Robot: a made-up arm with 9 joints. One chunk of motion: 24 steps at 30 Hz.
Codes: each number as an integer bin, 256 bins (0 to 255) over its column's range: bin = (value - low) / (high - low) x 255, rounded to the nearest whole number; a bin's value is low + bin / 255 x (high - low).
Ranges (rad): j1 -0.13..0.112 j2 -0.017..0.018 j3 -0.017..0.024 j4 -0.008..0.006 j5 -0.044..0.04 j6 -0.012..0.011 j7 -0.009..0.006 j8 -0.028..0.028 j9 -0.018..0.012
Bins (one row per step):
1: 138 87 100 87 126 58 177 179 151
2: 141 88 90 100 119 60 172 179 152
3: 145 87 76 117 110 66 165 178 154
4: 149 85 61 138 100 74 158 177 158
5: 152 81 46 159 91 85 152 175 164
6: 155 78 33 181 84 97 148 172 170
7: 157 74 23 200 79 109 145 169 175
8: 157 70 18 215 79 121 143 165 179
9: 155 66 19 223 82 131 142 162 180
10: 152 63 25 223 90 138 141 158 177
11: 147 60 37 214 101 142 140 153 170
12: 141 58 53 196 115 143 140 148 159
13: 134 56 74 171 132 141 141 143 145
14: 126 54 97 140 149 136 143 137 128
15: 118 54 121 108 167 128 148 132 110
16: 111 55 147 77 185 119 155 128 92
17: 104 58 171 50 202 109 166 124 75
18: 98 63 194 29 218 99 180 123 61
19: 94 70 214 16 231 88 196 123 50
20: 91 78 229 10 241 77 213 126 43
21: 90 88 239 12 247 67 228 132 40
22: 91 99 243 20 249 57 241 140 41
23: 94 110 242 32 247 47 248 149 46
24: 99 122 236 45 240 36 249 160 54
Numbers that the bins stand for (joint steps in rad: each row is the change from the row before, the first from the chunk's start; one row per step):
1: 0.00096 -0.00506 -0.00092 -0.00322 -0.00249 -0.00677 0.00141 0.01131 -0.00024
2: 0.00381 -0.00492 -0.00253 -0.00251 -0.00480 -0.00659 0.00112 0.01131 -0.00012
3: 0.00761 -0.00506 -0.00478 -0.00158 -0.00776 -0.00605 0.00071 0.01109 0.00012
4: 0.01140 -0.00533 -0.00719 -0.00042 -0.01106 -0.00533 0.00029 0.01087 0.00059
5: 0.01425 -0.00588 -0.00960 0.00073 -0.01402 -0.00433 -0.00006 0.01043 0.00129
6: 0.01710 -0.00629 -0.01169 0.00194 -0.01633 -0.00325 -0.00029 0.00977 0.00200
7: 0.01900 -0.00684 -0.01330 0.00298 -0.01798 -0.00217 -0.00047 0.00911 0.00259
8: 0.01900 -0.00739 -0.01411 0.00380 -0.01798 -0.00109 -0.00059 0.00824 0.00306
9: 0.01710 -0.00794 -0.01395 0.00424 -0.01699 -0.00018 -0.00065 0.00758 0.00318
10: 0.01425 -0.00835 -0.01298 0.00424 -0.01435 0.00045 -0.00071 0.00670 0.00282
11: 0.00951 -0.00876 -0.01105 0.00375 -0.01073 0.00081 -0.00076 0.00560 0.00200
12: 0.00381 -0.00904 -0.00848 0.00276 -0.00612 0.00090 -0.00076 0.00450 0.00071
13: -0.00283 -0.00931 -0.00510 0.00139 -0.00052 0.00072 -0.00071 0.00340 -0.00094
14: -0.01042 -0.00959 -0.00140 -0.00031 0.00508 0.00027 -0.00059 0.00209 -0.00294
15: -0.01802 -0.00959 0.00245 -0.00207 0.01101 -0.00045 -0.00029 0.00099 -0.00506
16: -0.02466 -0.00945 0.00664 -0.00377 0.01694 -0.00127 0.00012 0.00011 -0.00718
17: -0.03130 -0.00904 0.01049 -0.00525 0.02254 -0.00217 0.00076 -0.00077 -0.00918
18: -0.03700 -0.00835 0.01419 -0.00641 0.02781 -0.00307 0.00159 -0.00099 -0.01082
19: -0.04079 -0.00739 0.01741 -0.00712 0.03209 -0.00406 0.00253 -0.00099 -0.01212
20: -0.04364 -0.00629 0.01982 -0.00745 0.03539 -0.00505 0.00353 -0.00033 -0.01294
21: -0.04459 -0.00492 0.02143 -0.00734 0.03736 -0.00596 0.00441 0.00099 -0.01329
22: -0.04364 -0.00341 0.02207 -0.00690 0.03802 -0.00686 0.00518 0.00275 -0.01318
23: -0.04079 -0.00190 0.02191 -0.00624 0.03736 -0.00776 0.00559 0.00472 -0.01259
24: -0.03605 -0.00025 0.02095 -0.00553 0.03506 -0.00875 0.00565 0.00714 -0.01165

